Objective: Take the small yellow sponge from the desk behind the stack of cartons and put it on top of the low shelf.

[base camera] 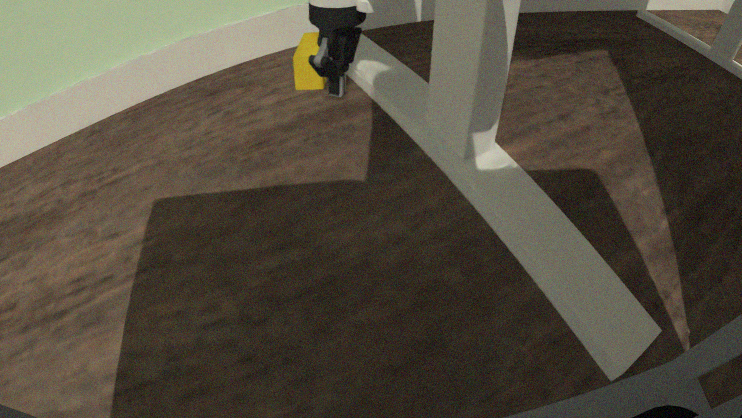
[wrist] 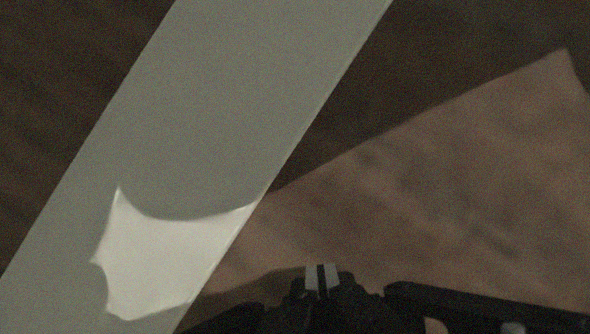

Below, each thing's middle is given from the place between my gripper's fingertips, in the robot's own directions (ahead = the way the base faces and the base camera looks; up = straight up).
The yellow sponge (base camera: 306, 78) lies 90 mm ahead of my hand, 40 mm to the left of it and 20 mm above it.
